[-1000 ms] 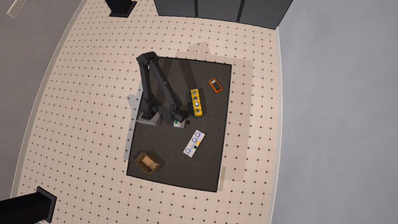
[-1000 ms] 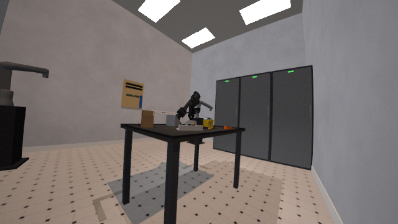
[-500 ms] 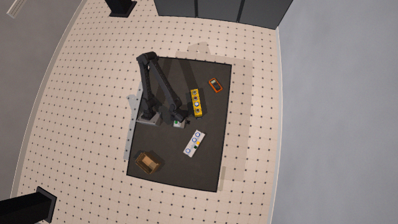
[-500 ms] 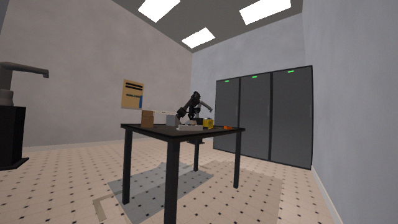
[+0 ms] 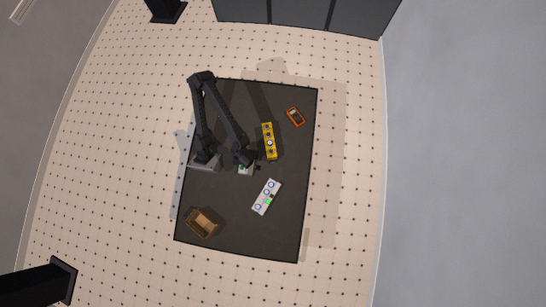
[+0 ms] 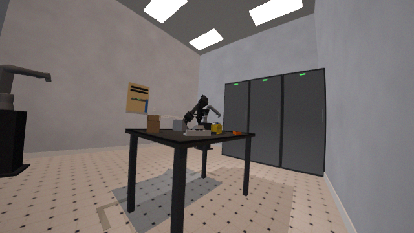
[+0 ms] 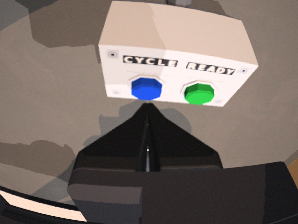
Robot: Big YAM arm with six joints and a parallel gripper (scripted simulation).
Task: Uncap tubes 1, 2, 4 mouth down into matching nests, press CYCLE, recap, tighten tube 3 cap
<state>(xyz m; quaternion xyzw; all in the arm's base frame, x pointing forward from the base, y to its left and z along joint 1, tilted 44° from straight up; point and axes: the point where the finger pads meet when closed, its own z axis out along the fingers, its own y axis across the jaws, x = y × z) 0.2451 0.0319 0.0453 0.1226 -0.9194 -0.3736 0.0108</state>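
Right now my hand is 40 mm above the blue key. Round my hand: green key: 40 mm to the right, 40 mm below; then grey key housing: 50 mm below, 20 mm to the right, 20 mm ahead; then cardboard box: 430 mm to the right, 120 mm behind, 40 mm below.
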